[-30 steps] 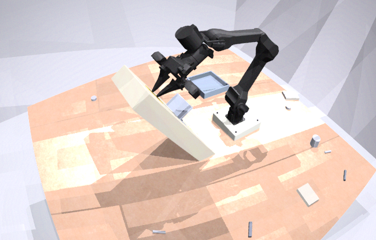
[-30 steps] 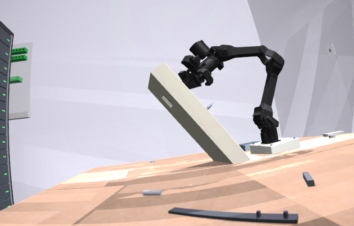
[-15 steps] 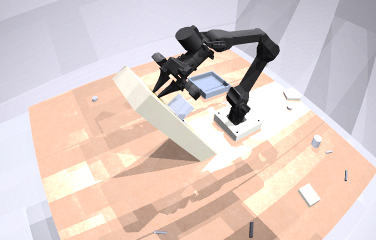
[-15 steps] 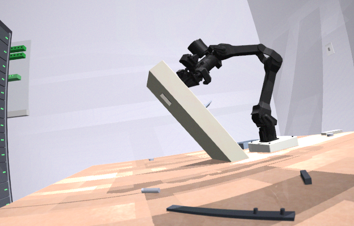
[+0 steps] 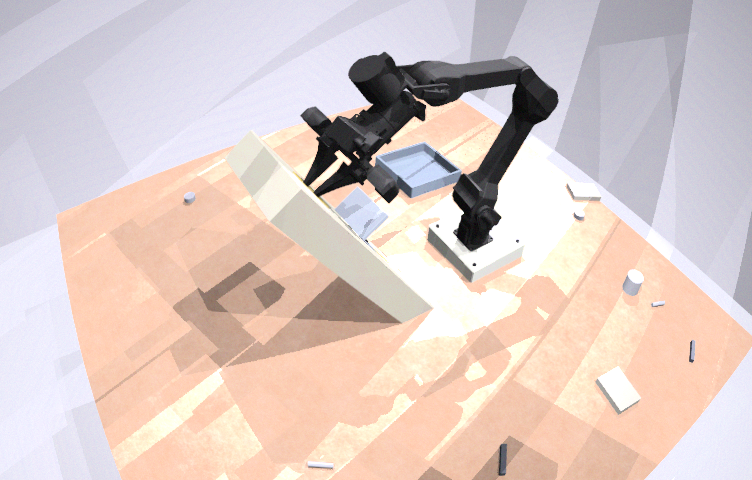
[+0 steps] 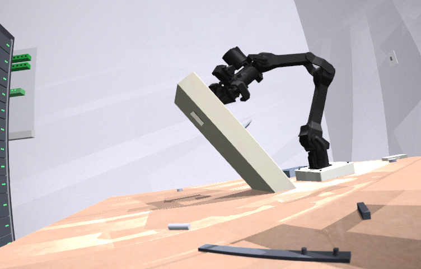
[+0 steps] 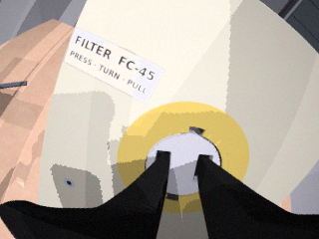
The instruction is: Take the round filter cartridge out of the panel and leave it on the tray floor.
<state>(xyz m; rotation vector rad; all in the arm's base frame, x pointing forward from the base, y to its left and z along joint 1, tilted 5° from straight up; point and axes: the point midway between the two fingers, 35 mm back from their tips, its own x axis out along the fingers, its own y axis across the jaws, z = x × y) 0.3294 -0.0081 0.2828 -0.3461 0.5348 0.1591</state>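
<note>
The round filter cartridge lies 10 mm ahead of my gripper tip and 10 mm below it. Also, from my gripper tip: blue tray 430 mm behind, 290 mm to the right, 280 mm below.
</note>
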